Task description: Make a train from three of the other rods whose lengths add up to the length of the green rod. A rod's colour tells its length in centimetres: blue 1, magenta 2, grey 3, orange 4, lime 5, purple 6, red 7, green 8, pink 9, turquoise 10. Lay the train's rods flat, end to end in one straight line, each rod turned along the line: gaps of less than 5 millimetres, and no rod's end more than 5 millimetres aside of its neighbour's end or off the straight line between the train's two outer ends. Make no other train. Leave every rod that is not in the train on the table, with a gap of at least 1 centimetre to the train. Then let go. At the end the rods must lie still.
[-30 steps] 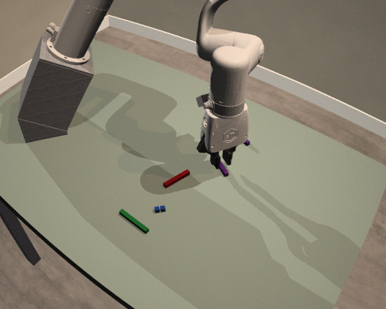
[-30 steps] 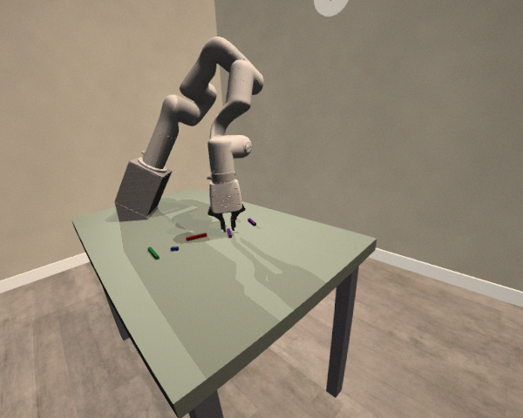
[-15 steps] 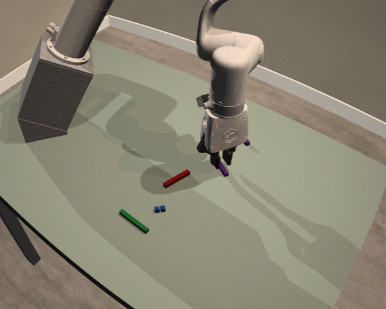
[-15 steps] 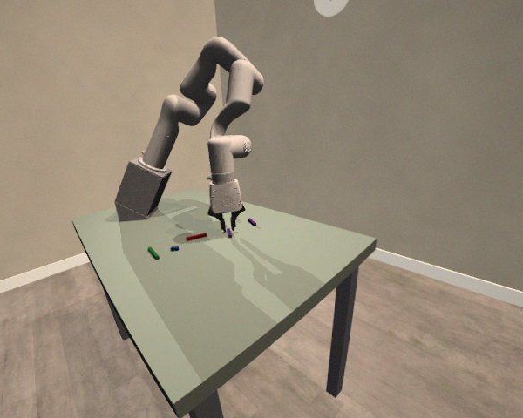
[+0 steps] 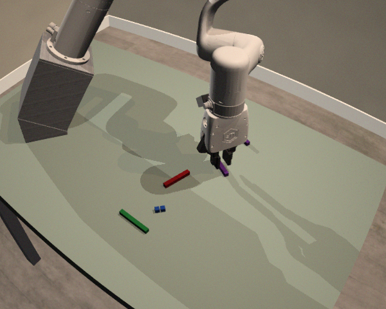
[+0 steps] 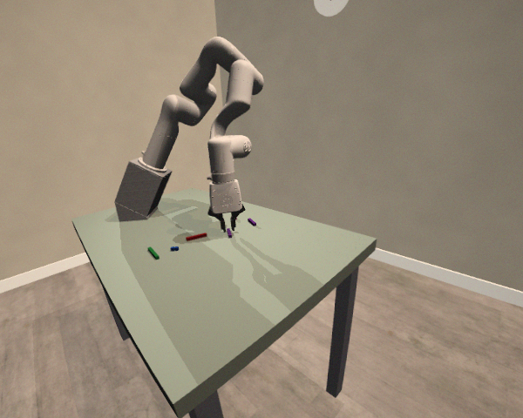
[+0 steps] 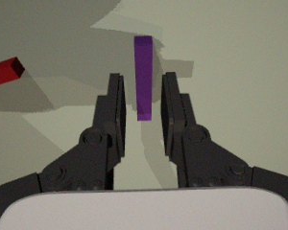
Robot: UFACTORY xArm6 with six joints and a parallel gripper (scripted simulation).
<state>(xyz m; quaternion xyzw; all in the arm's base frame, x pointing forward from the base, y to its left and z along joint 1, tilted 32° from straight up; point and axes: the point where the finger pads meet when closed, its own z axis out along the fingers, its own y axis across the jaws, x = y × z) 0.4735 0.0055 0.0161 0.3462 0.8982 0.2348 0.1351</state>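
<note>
Now: the purple rod 3 cm below my hand. Round my hand: red rod: 8 cm to the right, 7 cm behind, 3 cm below; green rod: 24 cm to the right, 9 cm behind, 3 cm below; magenta rod: 12 cm to the left, 8 cm behind, 3 cm below.
</note>
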